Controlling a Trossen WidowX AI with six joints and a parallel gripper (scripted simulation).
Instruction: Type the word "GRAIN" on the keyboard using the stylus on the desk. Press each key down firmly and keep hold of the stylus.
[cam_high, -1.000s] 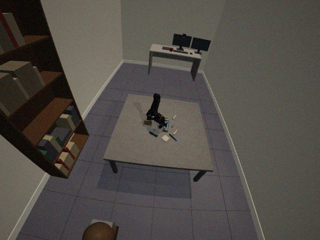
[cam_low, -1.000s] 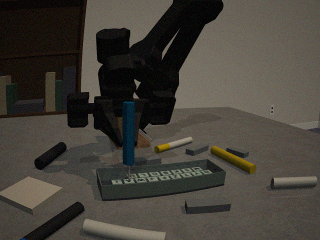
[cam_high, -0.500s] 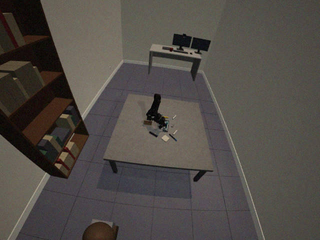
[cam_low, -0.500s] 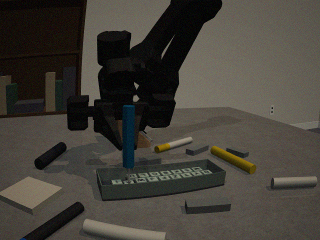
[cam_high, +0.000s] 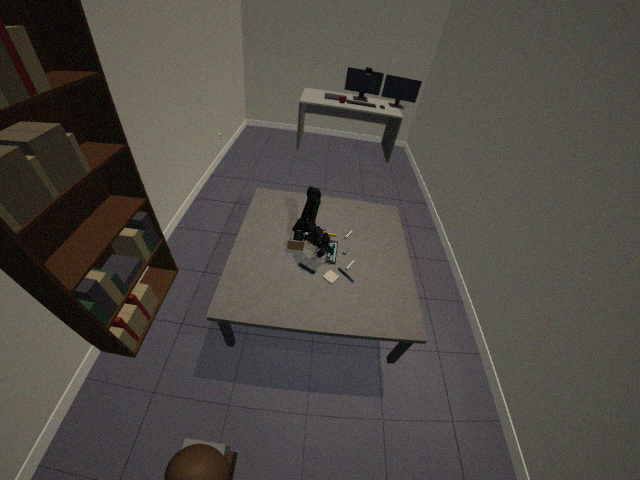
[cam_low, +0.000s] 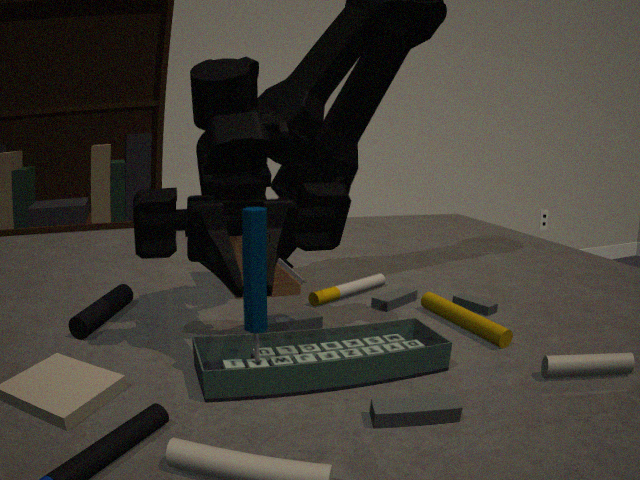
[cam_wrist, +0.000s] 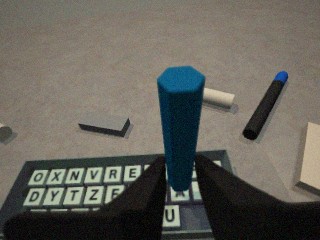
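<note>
My gripper tip is 5 cm to the right of the keyboard tray and 6 cm above it. Also, from my gripper tip: cream pad 1 cm ahead, 17 cm to the right, 7 cm below; blue stylus 2 cm below; thin grey tip 5 cm below.
</note>
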